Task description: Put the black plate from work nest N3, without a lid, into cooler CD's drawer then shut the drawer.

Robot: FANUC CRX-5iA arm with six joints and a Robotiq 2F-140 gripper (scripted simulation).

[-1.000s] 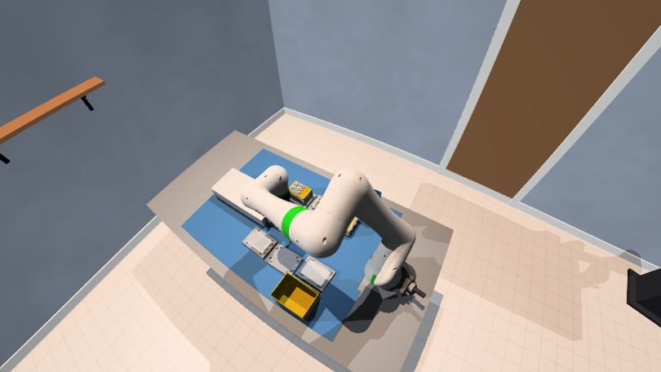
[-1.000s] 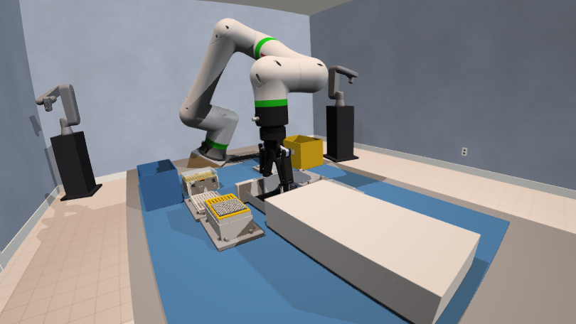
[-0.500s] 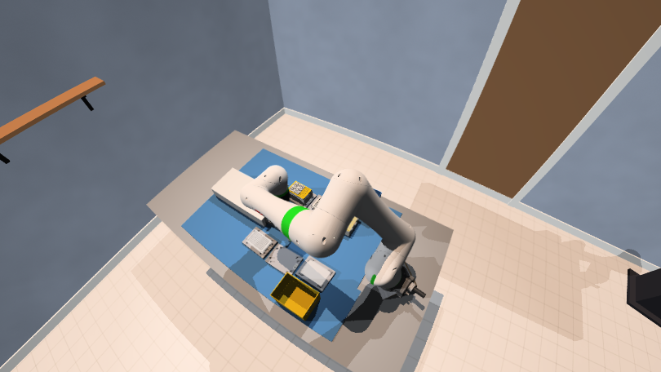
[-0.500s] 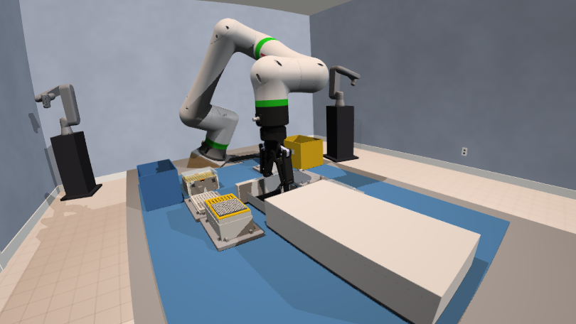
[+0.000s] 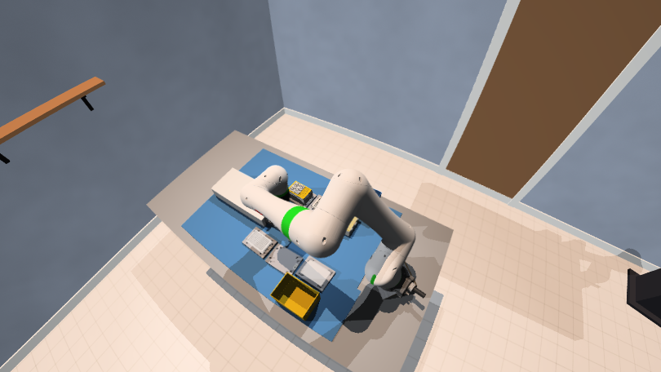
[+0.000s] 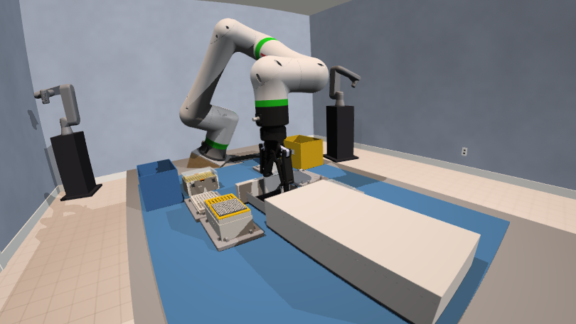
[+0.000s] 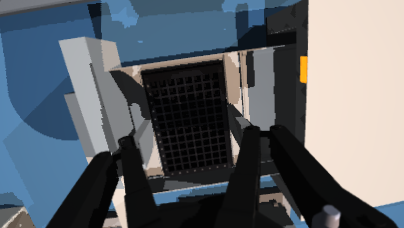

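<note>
Right now my hand is 2 cm above the black plate. Also, from my hand: nest N3 (16 cm to the left, 16 cm behind, 4 cm below); drawer (3 cm ahead, 2 cm below, 1 cm to the left); yellow-topped tip box (17 cm to the right, 8 cm ahead, 1 cm above).
</note>
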